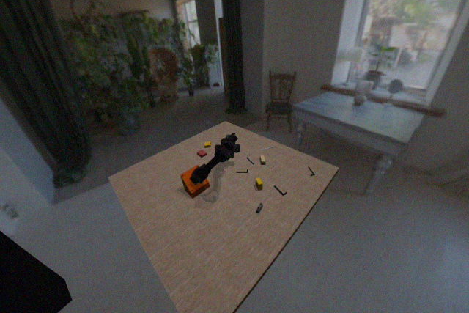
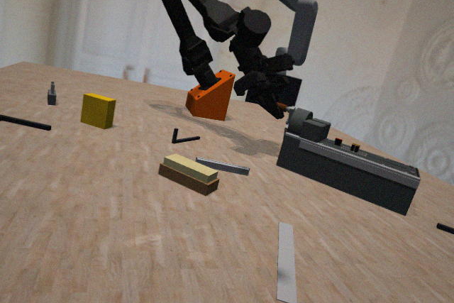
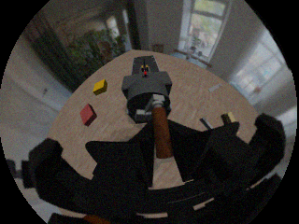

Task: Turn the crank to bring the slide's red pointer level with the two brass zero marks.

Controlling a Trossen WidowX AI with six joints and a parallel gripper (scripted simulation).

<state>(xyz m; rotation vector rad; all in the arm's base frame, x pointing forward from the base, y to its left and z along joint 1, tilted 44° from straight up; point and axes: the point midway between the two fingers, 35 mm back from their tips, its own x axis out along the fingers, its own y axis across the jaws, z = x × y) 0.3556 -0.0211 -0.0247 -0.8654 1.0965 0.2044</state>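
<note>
My gripper tip is now 10 cm short of the red pointer, 8 cm to the right of it and 1 cm above it. Round my gripper tip: brown crank handle (2 cm behind, 2 cm above, 1 cm to the right); then red block (25 cm to the left, 8 cm below, 8 cm behind); then grey bar (16 cm to the right, 9 cm below, 8 cm ahead).
</note>
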